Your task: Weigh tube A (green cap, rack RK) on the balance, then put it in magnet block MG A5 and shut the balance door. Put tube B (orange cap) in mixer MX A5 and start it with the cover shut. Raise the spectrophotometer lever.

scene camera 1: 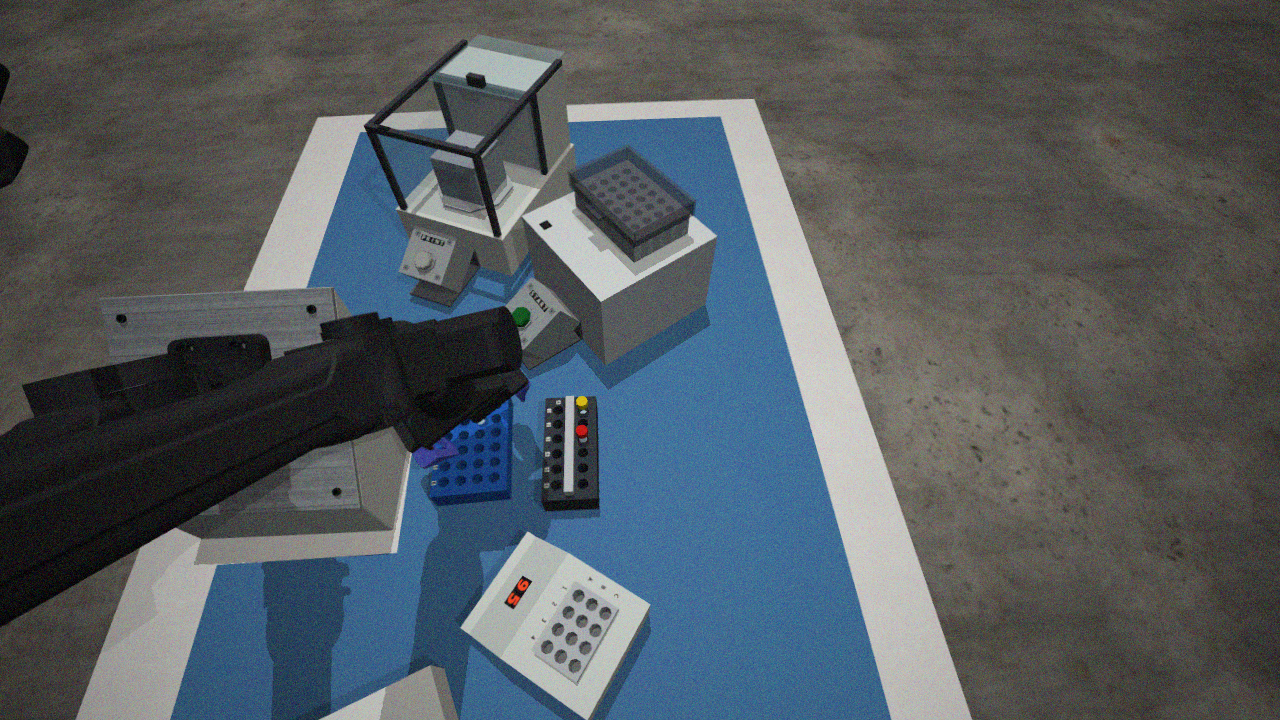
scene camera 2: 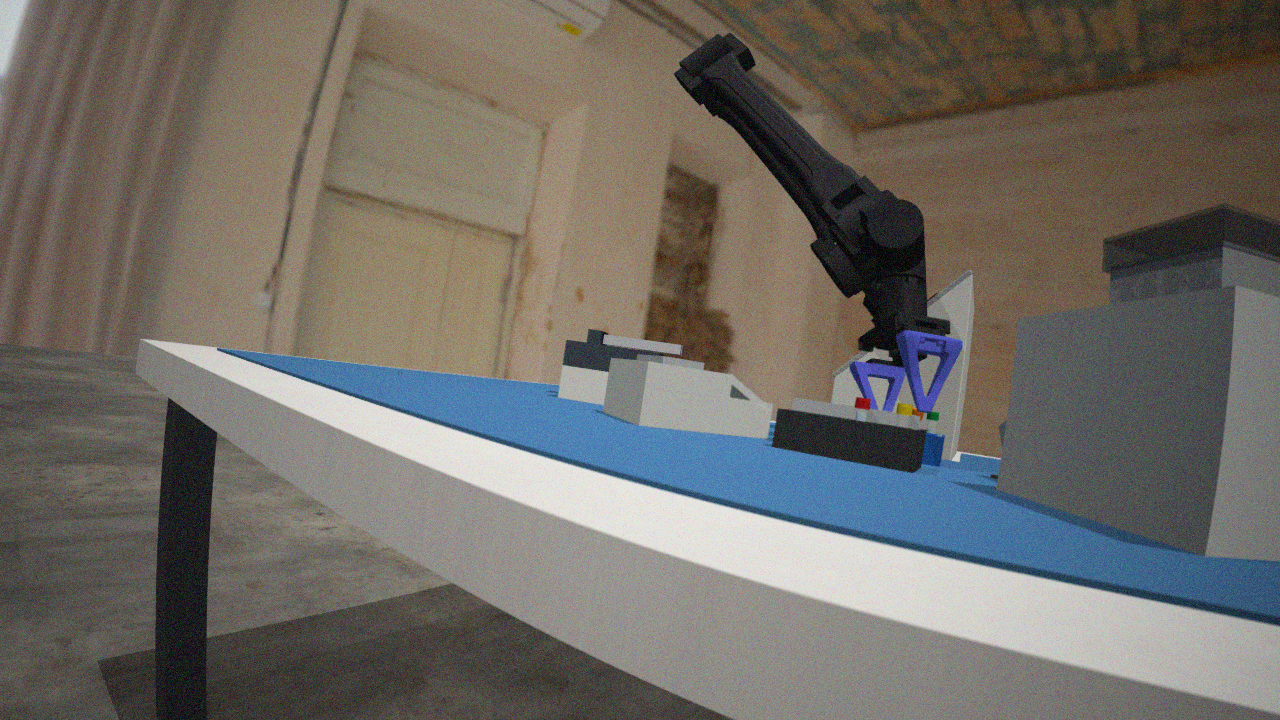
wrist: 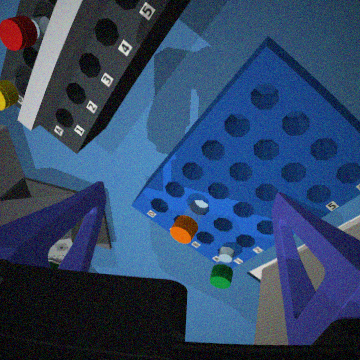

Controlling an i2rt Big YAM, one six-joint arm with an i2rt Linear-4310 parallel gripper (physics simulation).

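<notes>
Tube A, with a green cap (scene camera 2: 932, 416) (wrist: 221, 277), and tube B, with an orange cap (scene camera 2: 919, 413) (wrist: 183, 230), stand in adjacent corner-side wells of the blue rack (scene camera 1: 469, 494) (wrist: 270, 60). My gripper (scene camera 1: 474, 420) (scene camera 2: 905, 409) (wrist: 188, 195) is open and empty above that rack, its purple fingers on either side of the two caps in the wrist view. The black block with a pale bar (scene camera 1: 572, 503) (scene camera 2: 845, 440) (wrist: 92, 125) holds red- and yellow-capped tubes. The balance (scene camera 1: 505, 248) stands at the back. The mixer (scene camera 1: 662, 295) has its smoky cover (scene camera 1: 631, 201) over the wells.
The PRINT button box (scene camera 1: 438, 259) and START button box (scene camera 1: 547, 317) stand before the balance and mixer. A large pale sloped-panel unit (scene camera 1: 380, 501) is beside the blue rack. A white device with a red display (scene camera 1: 492, 617) is nearer; a dark-topped device (scene camera 2: 583, 385) stands beyond it.
</notes>
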